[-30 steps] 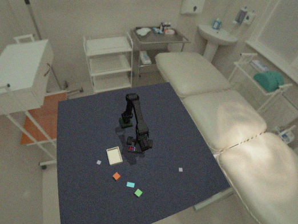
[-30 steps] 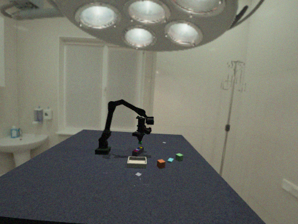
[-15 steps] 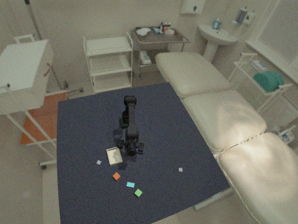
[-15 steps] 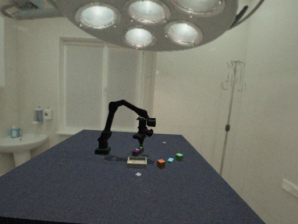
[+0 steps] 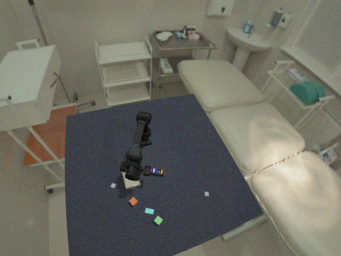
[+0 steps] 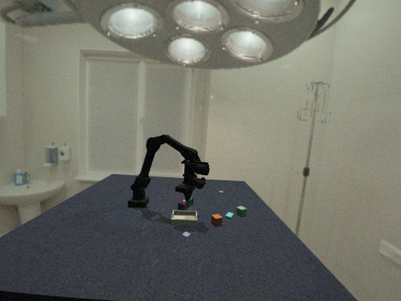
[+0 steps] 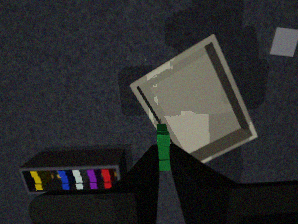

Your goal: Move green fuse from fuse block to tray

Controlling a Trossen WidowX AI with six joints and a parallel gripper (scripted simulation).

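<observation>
Right now the white tray is 10 mm behind my gripper tip, 40 mm to the right of it and 90 mm below it. The rest, counted from my gripper tip: orange cube: 160 mm ahead, 40 mm to the right, 80 mm below; green cube: 300 mm ahead, 110 mm to the left, 80 mm below; cyan block: 230 mm ahead, 60 mm to the left, 90 mm below.
</observation>
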